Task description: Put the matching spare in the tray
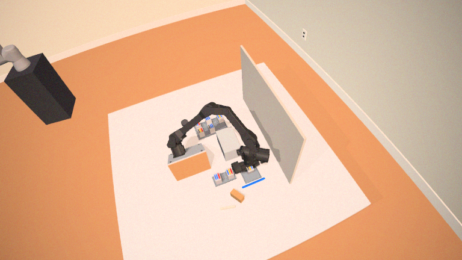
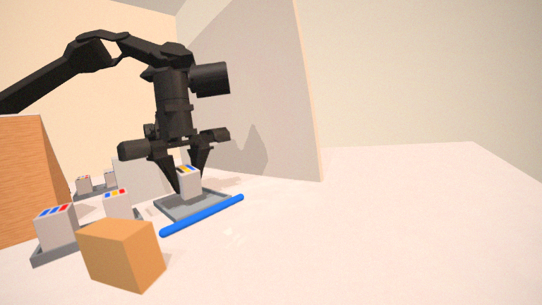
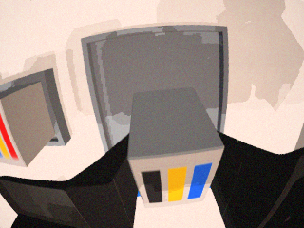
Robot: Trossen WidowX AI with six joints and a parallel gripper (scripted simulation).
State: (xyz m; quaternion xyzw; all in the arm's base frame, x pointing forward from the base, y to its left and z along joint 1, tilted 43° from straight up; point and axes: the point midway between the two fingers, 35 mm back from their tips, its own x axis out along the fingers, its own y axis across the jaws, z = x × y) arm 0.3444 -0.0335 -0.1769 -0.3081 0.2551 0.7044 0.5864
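Right now the grey spare block is 30 mm above my gripper tip. Also, from my gripper tip: blue rod 80 mm to the right, 20 mm below; then grey tray 20 mm below; then orange block 130 mm to the right, 100 mm behind.
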